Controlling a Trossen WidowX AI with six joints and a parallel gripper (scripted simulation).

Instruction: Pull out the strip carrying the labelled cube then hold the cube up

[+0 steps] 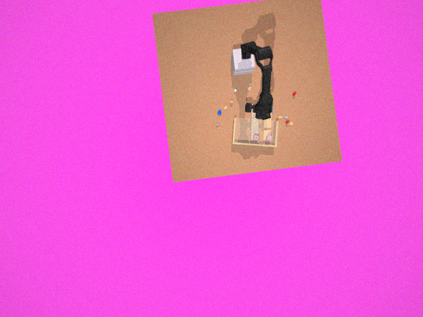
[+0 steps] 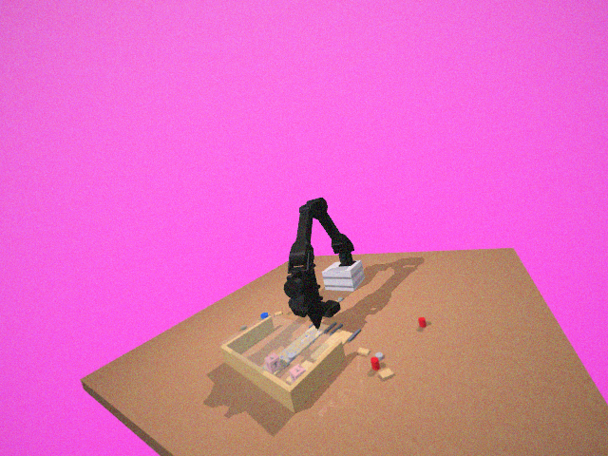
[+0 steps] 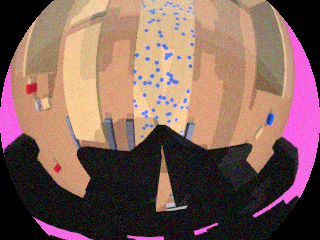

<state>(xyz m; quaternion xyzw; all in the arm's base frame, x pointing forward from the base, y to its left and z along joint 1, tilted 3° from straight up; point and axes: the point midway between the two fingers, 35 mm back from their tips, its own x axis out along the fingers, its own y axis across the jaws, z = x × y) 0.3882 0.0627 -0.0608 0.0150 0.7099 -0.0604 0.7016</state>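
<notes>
My gripper tip is 6 cm short of the plain tan strip and 9 cm to the right of it.
</notes>
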